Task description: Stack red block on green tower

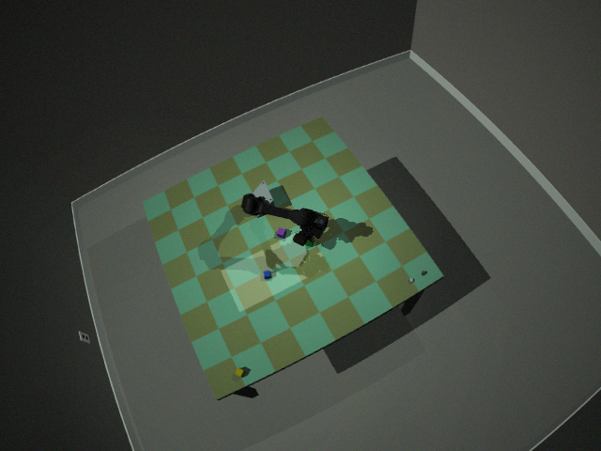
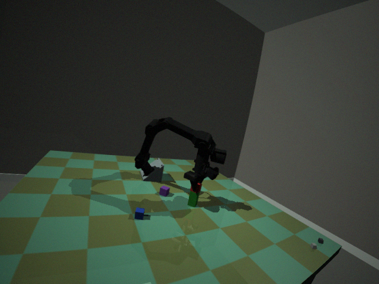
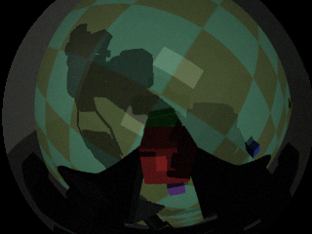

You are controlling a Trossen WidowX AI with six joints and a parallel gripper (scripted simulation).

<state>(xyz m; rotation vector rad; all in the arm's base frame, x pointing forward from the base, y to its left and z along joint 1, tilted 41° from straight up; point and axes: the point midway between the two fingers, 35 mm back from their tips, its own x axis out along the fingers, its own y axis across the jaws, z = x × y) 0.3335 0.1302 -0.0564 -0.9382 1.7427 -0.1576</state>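
Now: the red block 10 mm above my gripper tip. The rest, counted from my gripper tip: yellow block (450 mm ahead, 620 mm to the right, 70 mm below); purple block (120 mm behind, 110 mm to the right, 60 mm below); blue block (60 mm ahead, 280 mm to the right, 70 mm below).
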